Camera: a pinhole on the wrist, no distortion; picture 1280 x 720 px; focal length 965.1 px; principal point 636.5 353.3 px. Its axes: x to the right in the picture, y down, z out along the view. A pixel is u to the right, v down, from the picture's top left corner.
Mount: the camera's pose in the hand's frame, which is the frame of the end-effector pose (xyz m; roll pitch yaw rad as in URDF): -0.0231 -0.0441 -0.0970 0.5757 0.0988 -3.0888
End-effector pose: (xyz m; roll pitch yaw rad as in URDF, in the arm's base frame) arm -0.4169 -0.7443 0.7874 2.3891 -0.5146 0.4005
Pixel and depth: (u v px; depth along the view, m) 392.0 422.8 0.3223
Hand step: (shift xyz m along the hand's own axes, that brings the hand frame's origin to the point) 0.0219 0.1145 0.1927
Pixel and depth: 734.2 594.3 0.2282
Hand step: -0.0720 0.0299 0.1221
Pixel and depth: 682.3 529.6 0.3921
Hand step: -0.0859 0.1062 0.2673
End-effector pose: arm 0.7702 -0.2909 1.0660 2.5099 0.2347 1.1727
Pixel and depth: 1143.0 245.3 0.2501
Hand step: -0.1811 0.1074 0.0837
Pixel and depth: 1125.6 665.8 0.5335
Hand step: -0.3528 0.0842 0.4152
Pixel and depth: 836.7 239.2 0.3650
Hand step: -0.1386 0.1850 0.1768
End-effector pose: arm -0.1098 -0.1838 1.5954 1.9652 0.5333 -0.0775
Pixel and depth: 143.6 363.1 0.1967
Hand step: 0.0548 0.0656 0.0782
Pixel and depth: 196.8 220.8 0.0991
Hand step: 0.0109 0.0232 -0.0172
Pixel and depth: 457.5 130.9 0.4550
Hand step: 0.0111 0.2938 0.2343
